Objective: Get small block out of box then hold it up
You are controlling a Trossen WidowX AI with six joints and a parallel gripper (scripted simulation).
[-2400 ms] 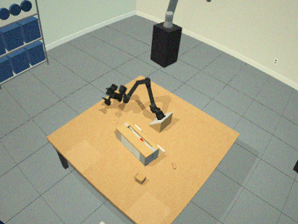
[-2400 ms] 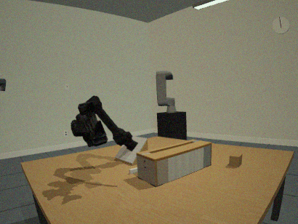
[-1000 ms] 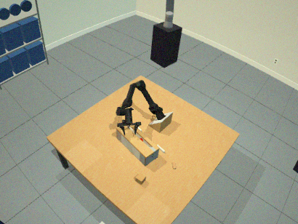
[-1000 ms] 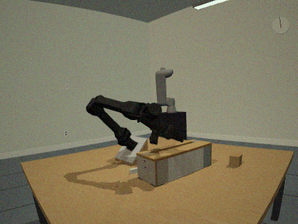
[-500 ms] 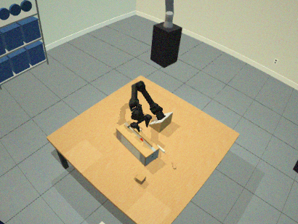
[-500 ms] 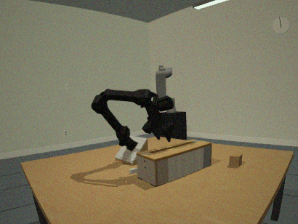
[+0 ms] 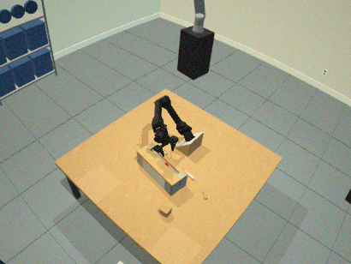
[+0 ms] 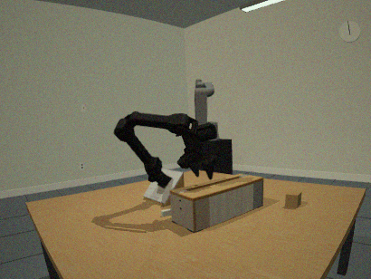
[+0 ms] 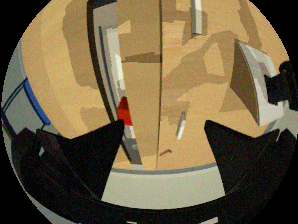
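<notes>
Now: the long box 4 cm ahead of my gripper tip, 2 cm to the left of it and 8 cm below it. The rest, counted from my gripper tip: small tan cube (27 cm ahead, 28 cm to the left, 12 cm below); then small red block (5 cm ahead, 4 cm to the left, 6 cm below).
</notes>
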